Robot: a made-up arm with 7 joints. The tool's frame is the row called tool.
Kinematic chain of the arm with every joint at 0, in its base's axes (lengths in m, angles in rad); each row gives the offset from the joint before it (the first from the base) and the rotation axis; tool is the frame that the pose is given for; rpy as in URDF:
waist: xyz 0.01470 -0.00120 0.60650 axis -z
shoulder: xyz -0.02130 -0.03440 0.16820 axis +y
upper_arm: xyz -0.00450 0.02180 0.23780 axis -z
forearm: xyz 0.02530 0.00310 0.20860 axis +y
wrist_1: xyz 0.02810 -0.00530 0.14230 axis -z
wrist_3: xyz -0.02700 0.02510 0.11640 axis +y
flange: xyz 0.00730 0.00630 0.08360 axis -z
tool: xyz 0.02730 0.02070 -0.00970 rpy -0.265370 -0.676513 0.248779
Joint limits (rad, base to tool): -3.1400..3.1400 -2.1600..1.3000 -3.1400..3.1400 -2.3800..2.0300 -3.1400..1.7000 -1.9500..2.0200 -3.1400..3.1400
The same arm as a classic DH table. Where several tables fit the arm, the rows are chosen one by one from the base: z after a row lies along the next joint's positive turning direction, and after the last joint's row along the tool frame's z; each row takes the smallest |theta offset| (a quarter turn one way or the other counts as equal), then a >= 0, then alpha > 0; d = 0 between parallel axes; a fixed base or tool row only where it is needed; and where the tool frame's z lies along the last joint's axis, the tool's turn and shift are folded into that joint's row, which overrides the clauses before.
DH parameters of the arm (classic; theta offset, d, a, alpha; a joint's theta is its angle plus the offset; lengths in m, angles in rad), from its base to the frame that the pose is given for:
base (fixed): -0.0815 0 0.0147 3.1416
waist: -0.0815 -0.7747 -0.0213 1.5708
shoulder: 0 -0.0126 -0.0045 -1.5708
upper_arm: 0 -0.4464 0.0253 1.5708
forearm: 0 -0.0022 0.0281 -1.5708
wrist_1: 0 -0.2587 -0.027 1.5708
wrist_3: 0 0.0314 0.0073 -1.5708
flange: -1.41 -0.1009 0.0248 2.4226
tool (fixed): -1.2551 -0.0359 0 0
Joint limits (rad, base to tool): -3.14..3.14 -2.16..1.3 -3.14..3.14 -2.38..2.03 -3.14..1.7 -1.95..2.02 -3.14..3.14

